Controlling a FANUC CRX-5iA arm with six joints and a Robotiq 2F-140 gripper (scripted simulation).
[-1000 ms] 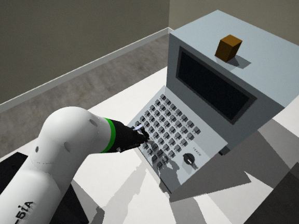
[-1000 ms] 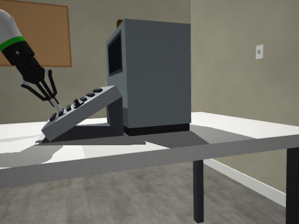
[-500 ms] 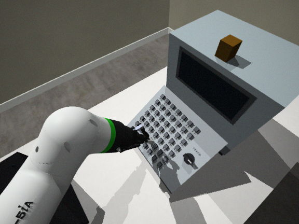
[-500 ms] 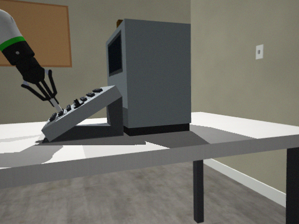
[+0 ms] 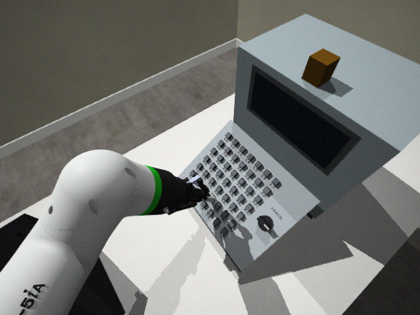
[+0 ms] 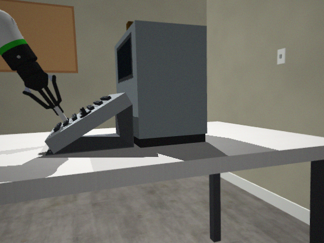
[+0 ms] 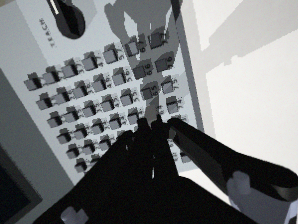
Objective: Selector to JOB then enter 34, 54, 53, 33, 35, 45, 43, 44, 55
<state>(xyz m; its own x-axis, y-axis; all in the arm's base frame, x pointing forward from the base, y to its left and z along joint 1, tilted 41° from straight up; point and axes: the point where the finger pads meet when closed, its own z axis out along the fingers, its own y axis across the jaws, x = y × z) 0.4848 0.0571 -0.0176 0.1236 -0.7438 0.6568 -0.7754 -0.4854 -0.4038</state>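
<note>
Right now the key is 10 cm ahead of my hand, 5 cm to the left of it and 2 cm above it. The rest, counted from my hand: selector knob (15 cm to the right, 9 cm ahead, 2 cm above); then sloped keypad (11 cm ahead, 4 cm to the right, 3 cm below).
</note>
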